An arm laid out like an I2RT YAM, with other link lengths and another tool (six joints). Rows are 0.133 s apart.
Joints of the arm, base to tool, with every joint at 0 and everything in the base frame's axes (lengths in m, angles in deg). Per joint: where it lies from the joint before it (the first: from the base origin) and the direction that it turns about. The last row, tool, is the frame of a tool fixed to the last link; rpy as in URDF.
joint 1: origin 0 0 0.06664 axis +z
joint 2: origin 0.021 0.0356 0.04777 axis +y
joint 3: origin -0.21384 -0.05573 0 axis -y
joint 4: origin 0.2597 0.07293 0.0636 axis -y
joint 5: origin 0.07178 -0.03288 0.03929 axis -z
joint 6: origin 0.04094 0 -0.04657 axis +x
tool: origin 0.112 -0.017 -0.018 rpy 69 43.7 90
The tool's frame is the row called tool.
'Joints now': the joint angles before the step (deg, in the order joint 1, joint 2, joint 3, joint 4, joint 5, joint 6). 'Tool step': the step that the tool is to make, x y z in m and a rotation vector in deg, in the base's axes. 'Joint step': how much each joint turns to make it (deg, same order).
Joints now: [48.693 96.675 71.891 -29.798 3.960 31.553]
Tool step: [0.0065 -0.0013 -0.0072 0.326 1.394 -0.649]
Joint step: [-1.319 1.755 0.707 0.349 -1.411 0.173]
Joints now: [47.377 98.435 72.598 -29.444 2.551 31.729]
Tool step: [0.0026 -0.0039 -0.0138 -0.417 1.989 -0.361]
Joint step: [-1.147 1.838 -0.276 0.448 -1.405 -0.003]
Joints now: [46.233 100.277 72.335 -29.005 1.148 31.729]
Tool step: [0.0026 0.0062 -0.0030 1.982 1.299 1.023]
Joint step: [-0.710 1.310 0.695 1.133 -2.884 -0.178]
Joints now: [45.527 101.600 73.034 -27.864 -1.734 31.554]
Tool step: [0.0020 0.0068 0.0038 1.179 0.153 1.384]
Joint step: [-0.085 0.787 1.480 0.010 -1.596 -0.697]
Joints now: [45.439 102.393 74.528 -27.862 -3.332 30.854]
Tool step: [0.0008 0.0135 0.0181 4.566 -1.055 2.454]
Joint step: [-0.003 -1.499 0.519 1.930 -3.430 -0.533]
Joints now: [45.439 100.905 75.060 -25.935 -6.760 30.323]
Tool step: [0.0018 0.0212 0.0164 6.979 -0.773 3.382]
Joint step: [-0.170 -0.367 0.246 4.929 -5.614 0.178]
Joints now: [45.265 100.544 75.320 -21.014 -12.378 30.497]
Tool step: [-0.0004 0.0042 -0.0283 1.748 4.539 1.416]
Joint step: [-1.318 4.128 -1.030 3.423 -5.108 1.049]
